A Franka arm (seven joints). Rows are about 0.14 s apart.
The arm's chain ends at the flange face. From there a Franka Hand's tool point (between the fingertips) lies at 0.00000 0.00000 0.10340 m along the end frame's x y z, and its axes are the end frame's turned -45 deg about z.
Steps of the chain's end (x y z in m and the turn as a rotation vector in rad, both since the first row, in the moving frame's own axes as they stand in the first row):
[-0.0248, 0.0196, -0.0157, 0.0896, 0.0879, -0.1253]
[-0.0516, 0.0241, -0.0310, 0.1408, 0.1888, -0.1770]
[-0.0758, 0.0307, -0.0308, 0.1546, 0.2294, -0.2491]
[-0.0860, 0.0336, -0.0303, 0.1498, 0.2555, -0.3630]
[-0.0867, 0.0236, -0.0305, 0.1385, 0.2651, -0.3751]
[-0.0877, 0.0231, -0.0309, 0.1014, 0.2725, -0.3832]
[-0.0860, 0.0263, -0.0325, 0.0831, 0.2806, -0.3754]
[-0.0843, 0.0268, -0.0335, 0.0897, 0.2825, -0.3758]
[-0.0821, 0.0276, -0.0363, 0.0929, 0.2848, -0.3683]
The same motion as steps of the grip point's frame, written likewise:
[-0.0185, -0.0046, -0.0165, 0.0012, 0.1255, -0.1253]
[-0.0295, -0.0181, -0.0338, -0.0339, 0.2331, -0.1770]
[-0.0472, -0.0300, -0.0347, -0.0529, 0.2715, -0.2491]
[-0.0546, -0.0349, -0.0348, -0.0747, 0.2866, -0.3630]
[-0.0479, -0.0411, -0.0350, -0.0895, 0.2854, -0.3751]
[-0.0497, -0.0388, -0.0352, -0.1210, 0.2644, -0.3832]
[-0.0511, -0.0332, -0.0368, -0.1397, 0.2572, -0.3754]
[-0.0498, -0.0321, -0.0380, -0.1363, 0.2632, -0.3758]
[-0.0484, -0.0300, -0.0409, -0.1357, 0.2671, -0.3683]

